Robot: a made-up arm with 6 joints.
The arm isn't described. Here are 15 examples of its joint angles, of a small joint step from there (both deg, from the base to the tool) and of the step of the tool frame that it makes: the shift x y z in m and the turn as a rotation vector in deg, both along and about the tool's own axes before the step.
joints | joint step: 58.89 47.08 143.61 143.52 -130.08 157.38 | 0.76 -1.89 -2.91 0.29 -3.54 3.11
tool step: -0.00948 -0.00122 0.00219 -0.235 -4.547 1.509
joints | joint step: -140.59 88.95 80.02 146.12 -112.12 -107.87 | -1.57 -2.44 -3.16 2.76 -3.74 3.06
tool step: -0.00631 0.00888 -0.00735 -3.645 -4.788 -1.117
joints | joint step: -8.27 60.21 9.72 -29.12 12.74 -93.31 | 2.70 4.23 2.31 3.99 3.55 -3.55
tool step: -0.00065 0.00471 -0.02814 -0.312 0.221 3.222
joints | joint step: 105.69 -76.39 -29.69 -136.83 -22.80 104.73 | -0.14 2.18 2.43 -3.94 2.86 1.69
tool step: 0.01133 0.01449 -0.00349 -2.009 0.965 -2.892
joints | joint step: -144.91 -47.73 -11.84 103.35 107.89 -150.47 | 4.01 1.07 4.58 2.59 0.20 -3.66
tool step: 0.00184 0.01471 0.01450 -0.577 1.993 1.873
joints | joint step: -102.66 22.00 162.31 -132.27 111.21 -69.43 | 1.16 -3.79 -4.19 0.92 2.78 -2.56
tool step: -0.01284 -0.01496 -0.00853 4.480 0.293 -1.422
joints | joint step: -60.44 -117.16 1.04 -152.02 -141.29 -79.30 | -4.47 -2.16 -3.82 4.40 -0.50 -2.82
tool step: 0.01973 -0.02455 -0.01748 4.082 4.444 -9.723
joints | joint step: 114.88 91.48 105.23 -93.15 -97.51 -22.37 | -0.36 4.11 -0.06 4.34 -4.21 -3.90
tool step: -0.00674 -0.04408 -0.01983 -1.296 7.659 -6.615
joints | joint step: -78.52 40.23 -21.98 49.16 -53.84 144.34 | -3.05 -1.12 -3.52 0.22 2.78 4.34
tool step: 0.02090 0.01949 0.00065 -3.270 -2.785 0.824
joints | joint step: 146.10 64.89 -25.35 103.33 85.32 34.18 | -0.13 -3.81 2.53 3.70 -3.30 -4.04
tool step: 0.01942 -0.02768 -0.01619 3.375 -0.257 5.228
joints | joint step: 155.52 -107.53 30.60 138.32 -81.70 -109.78 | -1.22 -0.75 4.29 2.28 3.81 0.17
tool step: 0.02493 -0.00529 0.00429 3.285 -0.867 -3.597
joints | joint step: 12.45 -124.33 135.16 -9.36 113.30 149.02 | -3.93 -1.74 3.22 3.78 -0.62 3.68
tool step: 0.03884 0.00287 -0.01210 -2.907 1.708 3.703
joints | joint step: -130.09 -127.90 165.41 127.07 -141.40 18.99 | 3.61 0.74 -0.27 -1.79 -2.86 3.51
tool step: 0.00001 0.01191 0.00572 -1.466 -0.250 2.261
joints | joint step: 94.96 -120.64 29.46 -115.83 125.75 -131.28 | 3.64 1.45 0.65 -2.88 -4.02 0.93
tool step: 0.01336 -0.00805 -0.01399 1.292 -5.123 0.440
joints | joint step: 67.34 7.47 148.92 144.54 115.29 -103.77 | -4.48 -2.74 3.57 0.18 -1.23 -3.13
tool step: 0.01994 0.00032 0.03219 -6.167 2.902 1.632
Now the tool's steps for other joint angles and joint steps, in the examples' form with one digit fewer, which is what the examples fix.
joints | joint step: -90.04 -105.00 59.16 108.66 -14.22 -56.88 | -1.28 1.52 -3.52 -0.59 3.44 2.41
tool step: -0.0090 0.0331 0.0127 5.65 -3.10 5.05
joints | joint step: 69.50 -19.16 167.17 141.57 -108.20 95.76 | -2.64 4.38 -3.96 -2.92 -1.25 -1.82
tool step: 0.0018 0.0058 0.0494 -7.12 -1.20 -1.76
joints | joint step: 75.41 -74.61 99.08 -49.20 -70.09 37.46 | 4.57 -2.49 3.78 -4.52 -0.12 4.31
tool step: 0.0030 -0.0408 0.0338 -1.40 -9.65 -2.68
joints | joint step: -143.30 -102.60 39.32 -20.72 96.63 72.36 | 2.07 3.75 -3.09 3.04 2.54 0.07
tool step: -0.0390 -0.0222 0.0060 2.32 -3.59 3.23
